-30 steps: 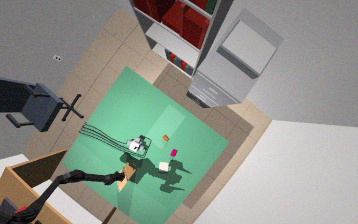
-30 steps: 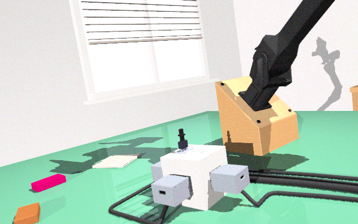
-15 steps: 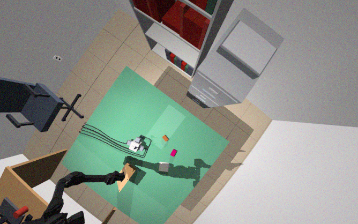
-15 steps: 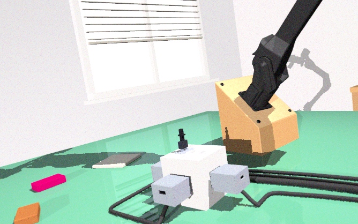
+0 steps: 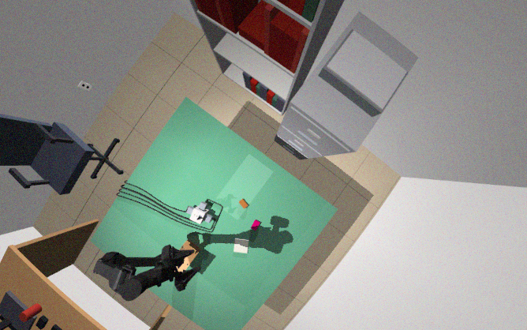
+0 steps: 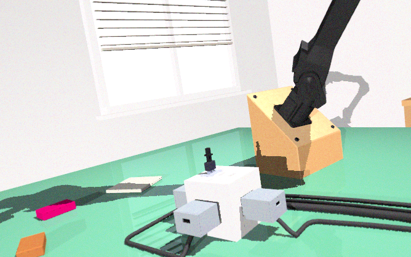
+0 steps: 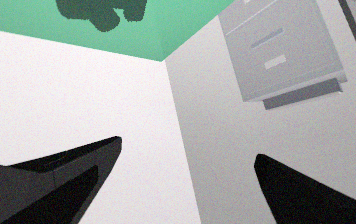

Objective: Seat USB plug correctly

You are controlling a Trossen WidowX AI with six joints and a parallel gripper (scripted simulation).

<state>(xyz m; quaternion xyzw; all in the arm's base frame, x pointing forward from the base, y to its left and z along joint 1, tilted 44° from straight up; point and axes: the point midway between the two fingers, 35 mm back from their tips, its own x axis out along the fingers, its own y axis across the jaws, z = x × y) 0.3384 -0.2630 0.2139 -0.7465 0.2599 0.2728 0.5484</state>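
Now: the USB plug 360 mm below my gripper tip, 140 mm to the left of it and 70 mm behind it. The rest, counted from my gripper tip: socket (380 mm below, 140 mm to the left, 70 mm behind); then pink block (440 mm below, 180 mm to the right, 100 mm ahead); then orange block (440 mm below, 160 mm ahead, 30 mm to the right).
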